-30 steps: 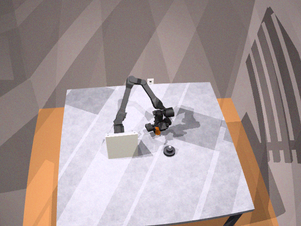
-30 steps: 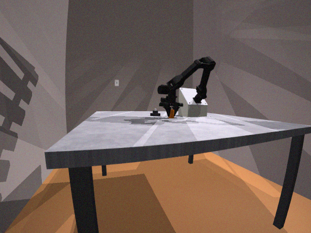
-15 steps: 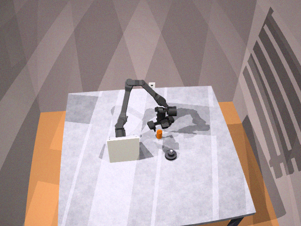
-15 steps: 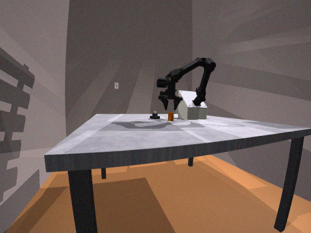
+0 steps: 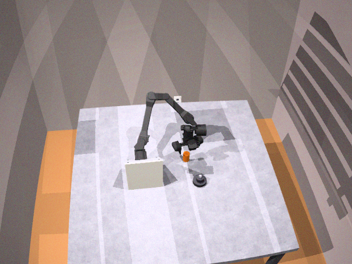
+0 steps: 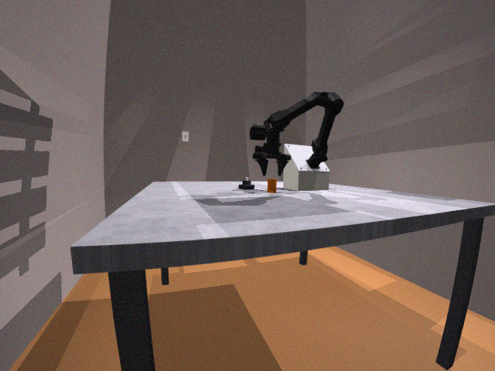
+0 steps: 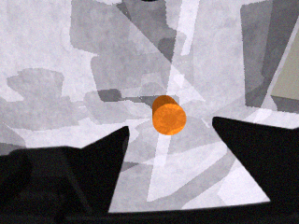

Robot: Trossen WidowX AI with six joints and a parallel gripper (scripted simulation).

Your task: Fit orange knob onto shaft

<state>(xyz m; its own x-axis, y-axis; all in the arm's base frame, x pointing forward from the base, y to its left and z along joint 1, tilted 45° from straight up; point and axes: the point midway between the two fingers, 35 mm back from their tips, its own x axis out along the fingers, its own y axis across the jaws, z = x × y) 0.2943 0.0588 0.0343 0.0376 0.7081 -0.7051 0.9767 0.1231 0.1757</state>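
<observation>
Right now my gripper tip is 30 mm above the orange knob. The rest, counted from my gripper tip: dark round pedestal 40 mm ahead, 190 mm to the right, 40 mm below.
</observation>
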